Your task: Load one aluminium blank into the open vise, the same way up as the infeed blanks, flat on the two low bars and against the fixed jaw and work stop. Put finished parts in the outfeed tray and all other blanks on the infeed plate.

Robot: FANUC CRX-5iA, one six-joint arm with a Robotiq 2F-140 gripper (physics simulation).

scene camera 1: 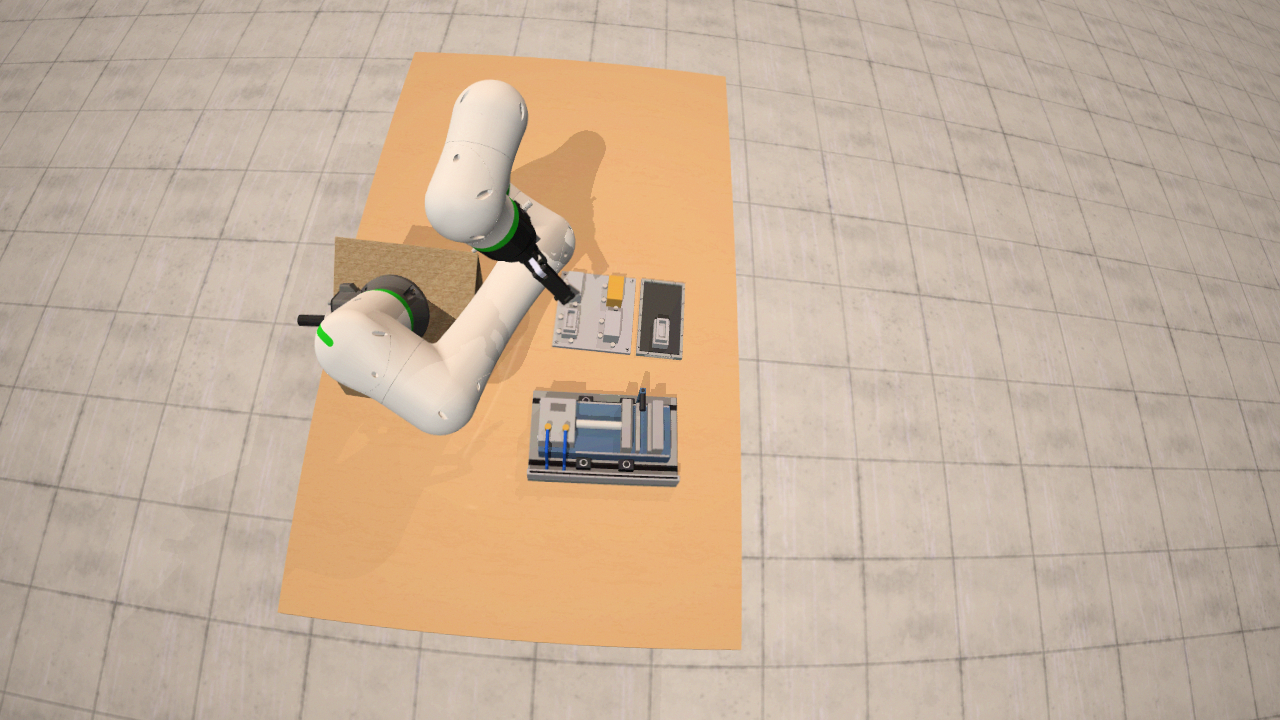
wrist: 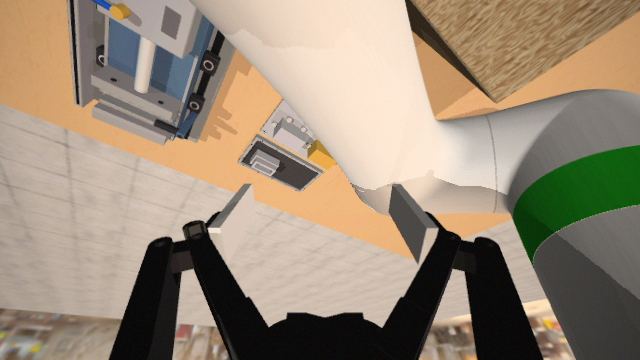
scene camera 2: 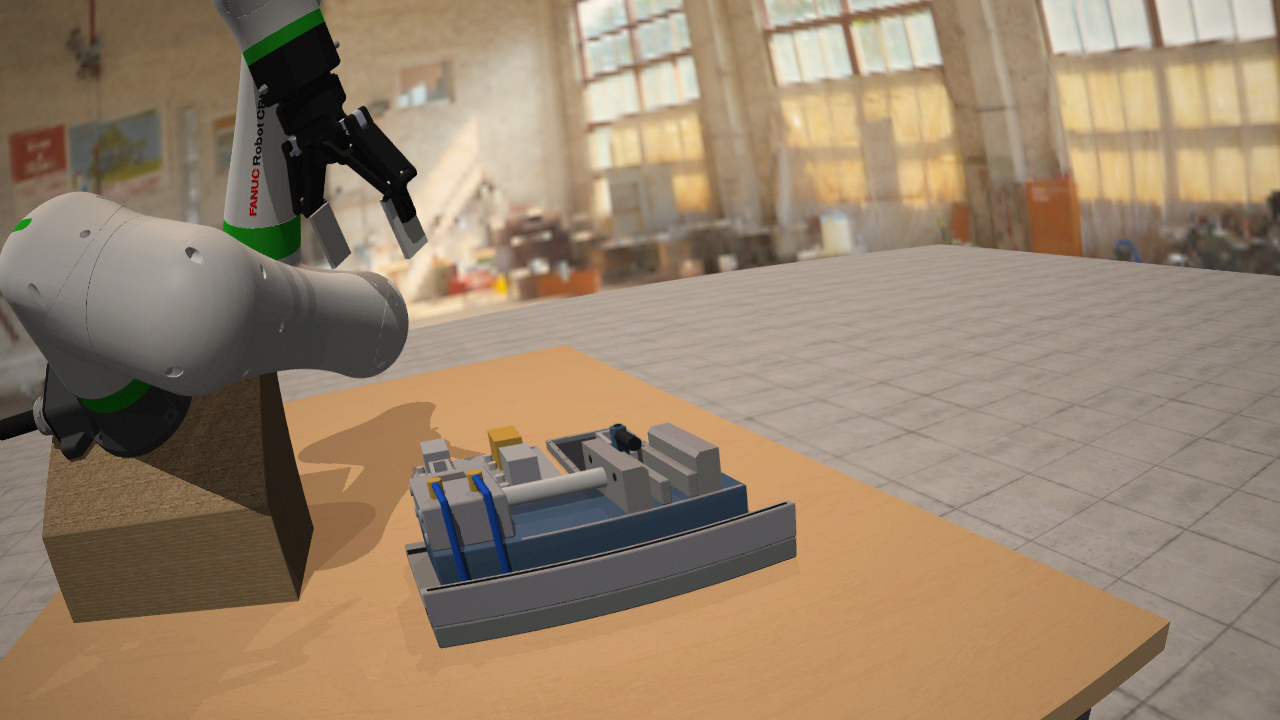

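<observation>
My gripper (scene camera 1: 565,295) (scene camera 2: 375,246) (wrist: 322,198) is open and empty, high above the table and, from above, over the infeed plate (scene camera 1: 588,336) (wrist: 281,111). On the plate are a plain grey block (scene camera 1: 612,325) (scene camera 2: 519,463) (wrist: 291,135), a yellow block (scene camera 1: 615,290) (scene camera 2: 503,445) (wrist: 321,154), a pocketed grey part (scene camera 1: 570,322) and another grey block, partly hidden by the gripper in the overhead view. A pocketed part (scene camera 1: 661,331) (wrist: 264,162) lies in the outfeed tray (scene camera 1: 682,320) (wrist: 280,181). The vise (scene camera 1: 599,442) (scene camera 2: 626,532) stands open; no blank shows between its moving jaw (scene camera 1: 627,423) and fixed jaw (scene camera 1: 656,425).
The work stop (scene camera 1: 641,399) rises beside the jaws. Two blue hoses (scene camera 1: 546,447) (scene camera 2: 450,537) run down from the vise's left end. The arm stands on a wooden pedestal (scene camera 1: 393,259) (scene camera 2: 179,537) (wrist: 525,45). In the wrist view, an arm link (wrist: 345,75) covers part of the infeed plate.
</observation>
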